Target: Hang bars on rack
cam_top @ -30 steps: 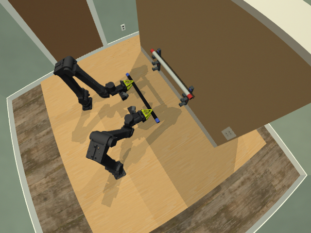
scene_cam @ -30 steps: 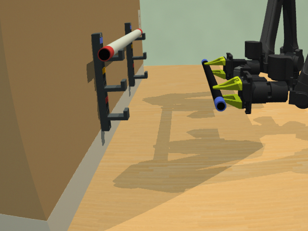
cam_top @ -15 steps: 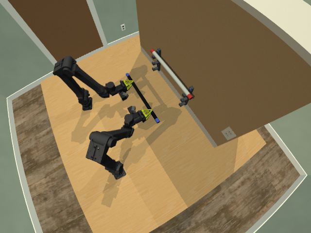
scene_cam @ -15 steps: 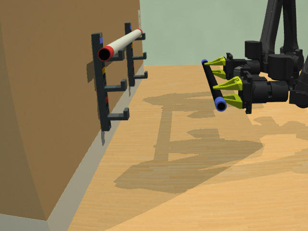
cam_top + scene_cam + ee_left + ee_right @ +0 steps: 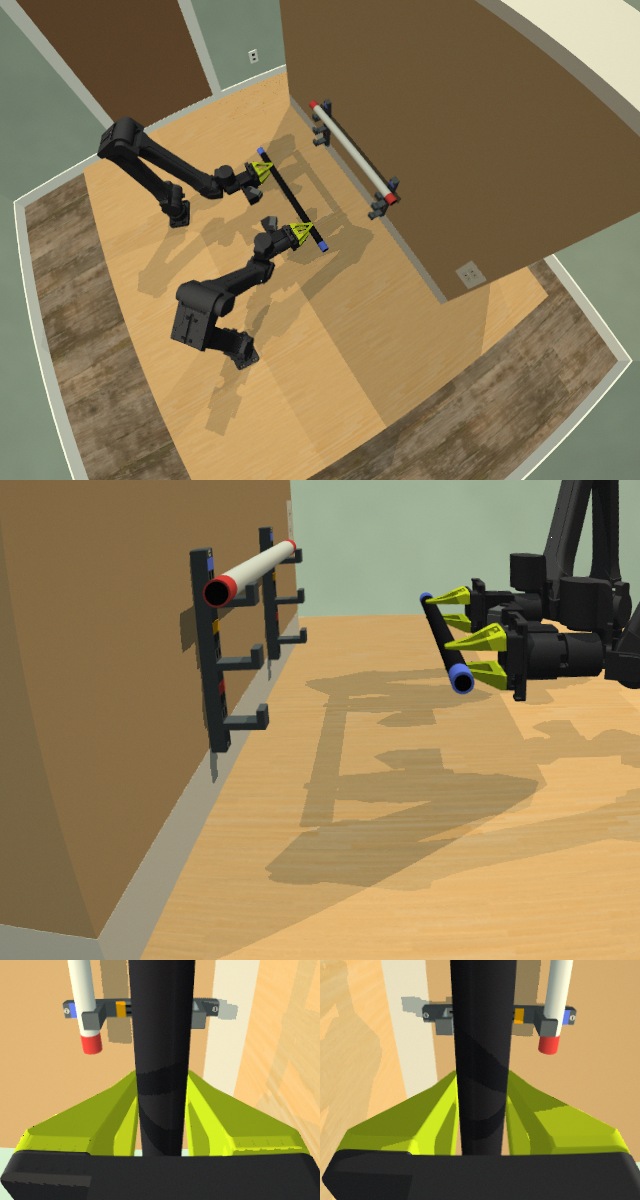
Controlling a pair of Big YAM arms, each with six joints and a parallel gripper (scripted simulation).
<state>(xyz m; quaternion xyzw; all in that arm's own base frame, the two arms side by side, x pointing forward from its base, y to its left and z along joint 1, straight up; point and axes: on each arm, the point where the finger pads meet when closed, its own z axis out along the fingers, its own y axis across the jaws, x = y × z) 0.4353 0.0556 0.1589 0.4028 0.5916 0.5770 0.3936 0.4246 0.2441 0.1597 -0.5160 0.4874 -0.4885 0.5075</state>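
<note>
The black bar lies 15 cm to the left of my right hand. The rest, counted from my right hand: grey baseboard (30 cm ahead, 12 cm to the left, 12 cm below); brown wall (45 cm ahead, 12 cm to the left, 29 cm above).
The black bar lies 150 mm to the right of my left hand. From my left hand the other things lie so: grey baseboard (300 mm ahead, 180 mm to the right, 120 mm below); brown wall (450 mm ahead, 170 mm to the right, 290 mm above).
</note>
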